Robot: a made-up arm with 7 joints. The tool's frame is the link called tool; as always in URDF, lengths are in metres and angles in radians. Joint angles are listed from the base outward.
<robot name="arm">
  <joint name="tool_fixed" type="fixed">
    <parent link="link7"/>
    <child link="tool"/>
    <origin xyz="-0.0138 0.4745 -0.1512" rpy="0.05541 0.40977 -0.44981"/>
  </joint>
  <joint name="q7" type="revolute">
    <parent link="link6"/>
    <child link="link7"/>
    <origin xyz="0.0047 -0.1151 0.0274" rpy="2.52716 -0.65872 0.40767"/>
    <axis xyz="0 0 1"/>
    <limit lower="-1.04" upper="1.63"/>
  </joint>
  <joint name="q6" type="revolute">
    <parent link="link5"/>
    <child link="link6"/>
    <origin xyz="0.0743 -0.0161 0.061" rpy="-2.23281 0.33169 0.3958"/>
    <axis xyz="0 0 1"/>
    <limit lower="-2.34" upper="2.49"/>
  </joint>
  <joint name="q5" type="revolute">
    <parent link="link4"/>
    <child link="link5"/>
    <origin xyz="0.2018 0.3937 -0.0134" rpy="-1.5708 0 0"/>
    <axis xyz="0 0 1"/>
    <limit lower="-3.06" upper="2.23"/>
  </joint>
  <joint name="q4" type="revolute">
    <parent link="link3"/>
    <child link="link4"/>
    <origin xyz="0.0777 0.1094 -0.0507" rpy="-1.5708 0 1.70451"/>
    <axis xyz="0 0 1"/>
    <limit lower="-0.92" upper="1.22"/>
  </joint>
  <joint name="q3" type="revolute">
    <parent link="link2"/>
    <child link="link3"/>
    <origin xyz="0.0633 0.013 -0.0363" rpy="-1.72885 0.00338 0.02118"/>
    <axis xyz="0 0 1"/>
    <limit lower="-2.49" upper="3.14"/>
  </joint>
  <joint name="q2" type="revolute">
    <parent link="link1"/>
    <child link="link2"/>
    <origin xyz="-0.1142 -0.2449 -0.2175" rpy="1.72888 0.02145 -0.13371"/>
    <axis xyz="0 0 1"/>
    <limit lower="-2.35" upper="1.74"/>
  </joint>
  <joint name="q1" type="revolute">
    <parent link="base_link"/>
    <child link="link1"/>
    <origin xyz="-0.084 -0.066 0.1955" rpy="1.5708 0 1.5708"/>
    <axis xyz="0 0 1"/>
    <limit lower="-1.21" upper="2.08"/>
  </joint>
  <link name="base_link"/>
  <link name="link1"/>
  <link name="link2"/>
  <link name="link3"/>
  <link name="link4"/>
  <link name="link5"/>
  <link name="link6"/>
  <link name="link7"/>
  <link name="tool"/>
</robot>
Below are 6 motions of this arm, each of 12 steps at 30 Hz.
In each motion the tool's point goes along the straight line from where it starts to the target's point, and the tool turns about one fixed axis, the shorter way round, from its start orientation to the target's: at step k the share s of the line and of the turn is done. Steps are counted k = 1, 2, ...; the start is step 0. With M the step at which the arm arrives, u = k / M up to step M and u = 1 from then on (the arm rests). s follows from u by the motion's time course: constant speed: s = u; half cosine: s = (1 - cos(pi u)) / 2; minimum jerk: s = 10 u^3 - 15 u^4 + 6 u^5.
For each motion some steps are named. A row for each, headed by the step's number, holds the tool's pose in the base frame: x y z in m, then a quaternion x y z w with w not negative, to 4 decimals.
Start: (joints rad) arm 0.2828 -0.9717 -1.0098 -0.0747 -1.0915 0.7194 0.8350
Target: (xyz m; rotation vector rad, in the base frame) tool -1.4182 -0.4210 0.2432 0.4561 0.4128 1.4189
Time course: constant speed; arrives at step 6
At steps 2, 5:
2: -1.4086 -0.4365 0.2636 0.2360 0.1934 0.6475 0.6983
5: -1.4158 -0.4249 0.2483 0.2135 0.1882 0.6426 0.7114

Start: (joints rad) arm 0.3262 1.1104 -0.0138 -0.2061 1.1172 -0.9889 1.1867
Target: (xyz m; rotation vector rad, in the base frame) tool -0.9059 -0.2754 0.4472 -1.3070 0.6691 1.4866
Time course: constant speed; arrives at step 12
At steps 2, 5, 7, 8, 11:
2: -0.8245 0.0737 0.5289 -0.5147 0.4815 0.5132 0.4899
5: -0.8489 -0.0310 0.5044 -0.5255 0.4223 0.5469 0.4963
7: -0.8652 -0.1009 0.4880 -0.5314 0.3817 0.5680 0.4993
8: -0.8733 -0.1358 0.4799 -0.5338 0.3611 0.5781 0.5004
11: -0.8978 -0.2405 0.4554 -0.5396 0.2982 0.6065 0.5021

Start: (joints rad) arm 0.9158 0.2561 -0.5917 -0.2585 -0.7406 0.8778 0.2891
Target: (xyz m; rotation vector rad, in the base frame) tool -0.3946 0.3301 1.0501 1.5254 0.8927 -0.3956
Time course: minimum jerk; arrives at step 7
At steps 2, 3, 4, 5, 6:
2: -0.4851 0.2646 1.0869 0.6795 0.3668 -0.1161 0.6247
3: -0.4615 0.2817 1.0773 0.6754 0.3724 -0.1307 0.6230
4: -0.4335 0.3019 1.0659 0.6702 0.3789 -0.1479 0.6207
5: -0.4099 0.3190 1.0563 0.6657 0.3843 -0.1625 0.6187
6: -0.3971 0.3283 1.0511 0.6631 0.3872 -0.1703 0.6175

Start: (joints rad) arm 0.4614 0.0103 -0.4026 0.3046 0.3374 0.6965 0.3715
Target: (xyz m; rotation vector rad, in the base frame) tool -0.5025 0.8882 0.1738 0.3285 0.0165 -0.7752
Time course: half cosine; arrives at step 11
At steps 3, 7, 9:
3: -0.9310 0.6840 0.0489 0.0554 0.0483 -0.0869 0.9935
7: -0.6539 0.8161 0.1297 0.1240 0.0226 -0.2770 0.9526
9: -0.5436 0.8686 0.1618 0.1500 0.0120 -0.3497 0.9247

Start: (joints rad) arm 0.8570 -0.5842 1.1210 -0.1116 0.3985 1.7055 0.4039
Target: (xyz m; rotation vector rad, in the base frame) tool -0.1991 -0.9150 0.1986 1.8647 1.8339 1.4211
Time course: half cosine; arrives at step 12
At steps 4, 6, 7, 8, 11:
4: -0.3178 -0.8552 0.2456 0.6539 0.6026 0.4267 0.1649
6: -0.2782 -0.8751 0.2299 0.6447 0.6071 0.4436 0.1376
7: -0.2578 -0.8854 0.2218 0.6397 0.6092 0.4521 0.1234
8: -0.2387 -0.8951 0.2143 0.6349 0.6109 0.4600 0.1101
11: -0.2018 -0.9136 0.1997 0.6251 0.6138 0.4747 0.0843

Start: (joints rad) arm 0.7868 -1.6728 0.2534 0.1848 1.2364 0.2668 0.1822
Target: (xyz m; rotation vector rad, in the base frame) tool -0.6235 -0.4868 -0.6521 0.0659 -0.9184 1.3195
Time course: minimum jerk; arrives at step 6
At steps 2, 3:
2: -0.6412 -0.3765 -0.6604 0.0788 -0.4247 0.5366 0.7249
3: -0.6347 -0.4170 -0.6573 0.0608 -0.4201 0.5569 0.7139

